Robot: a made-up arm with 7 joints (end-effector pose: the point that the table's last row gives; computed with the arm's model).
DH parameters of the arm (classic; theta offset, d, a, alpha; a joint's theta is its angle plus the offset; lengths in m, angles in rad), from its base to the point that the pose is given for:
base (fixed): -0.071 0 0 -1.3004
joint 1: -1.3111 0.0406 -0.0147 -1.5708
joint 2: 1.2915 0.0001 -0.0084 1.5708
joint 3: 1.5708 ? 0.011 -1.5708
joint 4: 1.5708 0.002 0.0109 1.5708
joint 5: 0 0.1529 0 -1.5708
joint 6: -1.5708 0 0.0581 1.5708
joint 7: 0 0 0 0
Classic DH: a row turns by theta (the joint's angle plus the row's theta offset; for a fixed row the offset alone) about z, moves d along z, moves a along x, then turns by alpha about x.
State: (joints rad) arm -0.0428 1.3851 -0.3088 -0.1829 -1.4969 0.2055 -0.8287
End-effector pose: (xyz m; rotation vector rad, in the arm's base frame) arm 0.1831 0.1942 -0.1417 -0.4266 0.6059 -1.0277
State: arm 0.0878 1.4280 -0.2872 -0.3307 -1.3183 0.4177 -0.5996
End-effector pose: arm 0.1509 0.1806 -0.1524 -0.2192 0.9692 -0.9157
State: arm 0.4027 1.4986 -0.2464 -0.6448 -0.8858 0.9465 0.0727
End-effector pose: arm 0.0729 0.1694 -0.1594 0.6841 1.4750 -0.5020
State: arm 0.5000 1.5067 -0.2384 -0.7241 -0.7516 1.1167 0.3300
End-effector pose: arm 0.0519 0.1706 -0.1560 1.0524 1.4689 -0.3389
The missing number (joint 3, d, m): -0.1956
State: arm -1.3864 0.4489 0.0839 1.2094 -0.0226 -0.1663 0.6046
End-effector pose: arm 0.4054 0.1169 -0.0590 0.2028 -0.1987 0.7081
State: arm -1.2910 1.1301 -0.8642 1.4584 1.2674 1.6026 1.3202
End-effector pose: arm 0.2265 0.3246 0.0210 -1.7746 0.0795 -1.0926
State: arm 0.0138 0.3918 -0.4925 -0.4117 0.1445 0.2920 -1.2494
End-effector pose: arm 0.1408 0.0144 -0.2074 0.2613 0.4562 -1.7476
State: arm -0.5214 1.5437 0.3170 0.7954 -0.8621 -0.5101 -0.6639
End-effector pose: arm 0.1750 0.3596 0.1020 0.7687 -0.4918 0.0494
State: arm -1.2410 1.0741 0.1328 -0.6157 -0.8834 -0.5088 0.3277
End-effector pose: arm 0.1216 0.0839 0.1560 -0.1577 -1.8848 -0.5276
